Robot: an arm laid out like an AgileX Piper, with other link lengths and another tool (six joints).
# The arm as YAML. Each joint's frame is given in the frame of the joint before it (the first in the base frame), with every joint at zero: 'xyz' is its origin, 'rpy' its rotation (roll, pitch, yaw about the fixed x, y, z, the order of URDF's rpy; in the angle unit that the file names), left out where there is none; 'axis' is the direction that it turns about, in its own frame. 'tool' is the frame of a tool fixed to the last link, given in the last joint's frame.
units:
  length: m
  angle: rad
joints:
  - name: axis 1
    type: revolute
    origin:
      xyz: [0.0, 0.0, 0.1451]
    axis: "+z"
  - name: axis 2
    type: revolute
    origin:
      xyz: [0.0, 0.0, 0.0]
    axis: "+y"
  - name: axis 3
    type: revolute
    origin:
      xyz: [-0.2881, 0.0, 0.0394]
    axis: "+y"
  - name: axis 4
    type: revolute
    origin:
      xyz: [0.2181, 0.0, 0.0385]
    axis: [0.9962, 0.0, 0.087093]
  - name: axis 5
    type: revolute
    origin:
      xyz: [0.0, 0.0, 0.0]
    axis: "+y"
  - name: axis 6
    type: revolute
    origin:
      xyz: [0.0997, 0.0, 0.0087]
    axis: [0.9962, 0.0, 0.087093]
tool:
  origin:
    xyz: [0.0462, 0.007, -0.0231]
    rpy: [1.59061, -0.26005, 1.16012]
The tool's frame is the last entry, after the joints.
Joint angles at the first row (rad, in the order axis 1, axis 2, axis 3, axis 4, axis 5, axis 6):
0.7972, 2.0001, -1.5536, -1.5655, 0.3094, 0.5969
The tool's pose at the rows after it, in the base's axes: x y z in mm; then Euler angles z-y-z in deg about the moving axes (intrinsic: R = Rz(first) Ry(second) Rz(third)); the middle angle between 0 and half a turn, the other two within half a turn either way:
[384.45 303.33 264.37 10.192 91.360 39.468]
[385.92 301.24 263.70 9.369 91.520 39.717]
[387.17 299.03 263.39 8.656 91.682 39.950]
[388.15 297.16 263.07 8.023 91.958 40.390]
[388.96 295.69 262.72 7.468 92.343 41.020]
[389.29 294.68 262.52 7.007 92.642 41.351]
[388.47 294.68 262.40 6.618 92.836 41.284]
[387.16 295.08 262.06 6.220 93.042 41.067]
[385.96 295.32 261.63 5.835 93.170 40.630]
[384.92 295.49 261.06 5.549 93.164 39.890]
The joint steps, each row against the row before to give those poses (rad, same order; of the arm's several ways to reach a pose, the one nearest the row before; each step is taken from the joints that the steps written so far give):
-0.0013, 0.0058, -0.0072, 0.0051, 0.0102, 0.0047
-0.0032, 0.0018, -0.0015, 0.0064, 0.0087, 0.0024
-0.0036, 0.0004, -0.0005, 0.0076, 0.0066, 0.0002
-0.0036, -0.0001, -0.0008, 0.0111, 0.0041, 0.0001
-0.0036, 0.0001, -0.0016, 0.0148, 0.0016, -0.0006
-0.0015, 0.0000, -0.0017, 0.0157, 0.0038, -0.0064
0.0034, 0.0000, -0.0016, 0.0163, 0.0095, -0.0125
0.0054, 0.0004, -0.0016, 0.0175, 0.0122, -0.0149
0.0054, 0.0007, -0.0012, 0.0143, 0.0132, -0.0156
0.0055, 0.0013, -0.0005, 0.0085, 0.0134, -0.0156

